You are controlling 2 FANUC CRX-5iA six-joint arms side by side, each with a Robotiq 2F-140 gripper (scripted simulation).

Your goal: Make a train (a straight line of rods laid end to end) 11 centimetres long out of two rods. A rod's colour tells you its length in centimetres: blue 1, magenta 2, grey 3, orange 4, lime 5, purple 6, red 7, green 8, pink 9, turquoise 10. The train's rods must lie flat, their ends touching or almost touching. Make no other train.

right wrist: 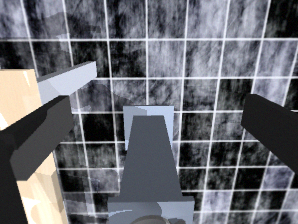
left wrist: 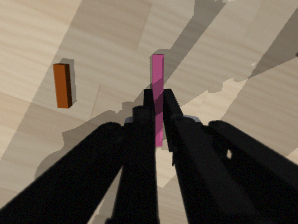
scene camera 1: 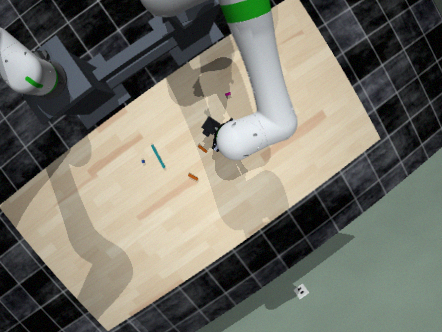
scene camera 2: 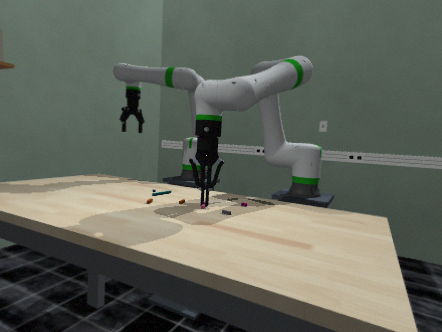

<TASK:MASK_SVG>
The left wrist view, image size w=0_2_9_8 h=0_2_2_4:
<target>left gripper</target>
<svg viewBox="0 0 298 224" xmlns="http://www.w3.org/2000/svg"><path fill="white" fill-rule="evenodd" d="M163 89L163 122L169 152L173 152L172 166L175 165L188 224L298 224L298 164L230 123L222 120L213 120L208 122L207 126L203 125L196 116L183 115L172 90ZM152 89L144 89L143 105L133 107L133 116L125 119L124 126L116 122L106 122L100 125L0 209L0 224L88 224L121 168L122 172L112 216L107 218L105 224L160 224L155 154L156 113Z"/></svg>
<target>pink rod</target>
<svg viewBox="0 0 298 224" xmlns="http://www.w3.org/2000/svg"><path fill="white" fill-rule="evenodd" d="M152 54L152 91L156 113L156 146L162 146L164 54Z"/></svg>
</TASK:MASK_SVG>
